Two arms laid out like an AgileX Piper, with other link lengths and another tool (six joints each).
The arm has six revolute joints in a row. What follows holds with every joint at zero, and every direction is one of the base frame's.
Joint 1 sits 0.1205 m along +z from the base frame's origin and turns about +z.
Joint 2 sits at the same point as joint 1 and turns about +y.
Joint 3 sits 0.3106 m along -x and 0.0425 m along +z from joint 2 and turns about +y.
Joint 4 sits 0.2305 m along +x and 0.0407 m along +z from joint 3 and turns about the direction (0.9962, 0, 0.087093).
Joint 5 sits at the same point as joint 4 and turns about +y.
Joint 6 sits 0.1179 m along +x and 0.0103 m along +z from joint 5 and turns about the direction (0.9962, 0, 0.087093).
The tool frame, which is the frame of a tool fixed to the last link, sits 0.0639 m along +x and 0.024 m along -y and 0.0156 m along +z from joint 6; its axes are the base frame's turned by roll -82.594, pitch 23.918 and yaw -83.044 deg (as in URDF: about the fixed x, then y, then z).
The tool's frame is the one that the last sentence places.
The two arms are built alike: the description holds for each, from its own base.
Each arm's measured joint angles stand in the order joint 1, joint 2, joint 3, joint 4, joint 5, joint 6.
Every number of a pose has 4 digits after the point.
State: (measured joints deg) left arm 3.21 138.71 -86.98 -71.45 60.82 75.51; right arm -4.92 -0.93 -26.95 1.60 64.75 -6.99
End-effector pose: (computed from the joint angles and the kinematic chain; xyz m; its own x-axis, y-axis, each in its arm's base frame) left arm 0.4650 -0.1405 0.0589 -0.7813 -0.5054 0.3664 -0.5774 0.3619 -0.7319; right arm 0.0346 -0.0212 0.2153 -0.1611 -0.9348 -0.3166 -0.4796 0.3546 -0.8027
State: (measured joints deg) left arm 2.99 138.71 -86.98 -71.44 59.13 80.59; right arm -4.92 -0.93 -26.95 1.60 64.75 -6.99
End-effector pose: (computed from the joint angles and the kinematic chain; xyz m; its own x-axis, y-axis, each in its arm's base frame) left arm 0.4660 -0.1402 0.0552 -0.8242 -0.4903 0.2833 -0.5044 0.4082 -0.7609; right arm 0.0346 -0.0212 0.2153 -0.1611 -0.9348 -0.3166 -0.4796 0.3546 -0.8027
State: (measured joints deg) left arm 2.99 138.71 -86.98 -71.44 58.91 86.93; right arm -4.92 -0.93 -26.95 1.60 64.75 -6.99
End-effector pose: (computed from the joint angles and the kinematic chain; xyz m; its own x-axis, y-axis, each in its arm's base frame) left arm 0.4638 -0.1399 0.0538 -0.8737 -0.4455 0.1953 -0.4087 0.4544 -0.7915; right arm 0.0346 -0.0212 0.2153 -0.1611 -0.9348 -0.3166 -0.4796 0.3546 -0.8027
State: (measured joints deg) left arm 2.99 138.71 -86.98 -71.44 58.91 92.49; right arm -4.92 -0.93 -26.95 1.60 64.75 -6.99
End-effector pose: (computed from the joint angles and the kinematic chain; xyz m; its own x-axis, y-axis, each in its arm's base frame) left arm 0.4615 -0.1398 0.0528 -0.9090 -0.3998 0.1177 -0.3204 0.4897 -0.8109; right arm 0.0346 -0.0212 0.2153 -0.1611 -0.9348 -0.3166 -0.4796 0.3546 -0.8027
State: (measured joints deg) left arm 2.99 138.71 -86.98 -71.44 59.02 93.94; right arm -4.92 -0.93 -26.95 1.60 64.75 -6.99
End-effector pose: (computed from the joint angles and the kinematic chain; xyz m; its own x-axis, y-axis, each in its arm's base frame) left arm 0.4606 -0.1399 0.0527 -0.9172 -0.3860 0.0983 -0.2967 0.4975 -0.8152; right arm 0.0346 -0.0212 0.2153 -0.1611 -0.9348 -0.3166 -0.4796 0.3546 -0.8027
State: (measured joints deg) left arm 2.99 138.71 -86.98 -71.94 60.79 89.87; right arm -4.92 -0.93 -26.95 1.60 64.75 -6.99
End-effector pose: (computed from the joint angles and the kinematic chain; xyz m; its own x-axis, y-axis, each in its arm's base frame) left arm 0.4594 -0.1426 0.0579 -0.8982 -0.4035 0.1745 -0.3626 0.4555 -0.8130; right arm 0.0346 -0.0212 0.2153 -0.1611 -0.9348 -0.3166 -0.4796 0.3546 -0.8027
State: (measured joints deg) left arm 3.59 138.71 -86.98 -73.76 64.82 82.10; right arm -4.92 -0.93 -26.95 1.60 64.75 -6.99
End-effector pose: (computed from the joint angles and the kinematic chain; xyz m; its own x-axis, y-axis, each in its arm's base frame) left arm 0.4591 -0.1437 0.0708 -0.8414 -0.4294 0.3281 -0.4912 0.3546 -0.7956; right arm 0.0346 -0.0212 0.2153 -0.1611 -0.9348 -0.3166 -0.4796 0.3546 -0.8027
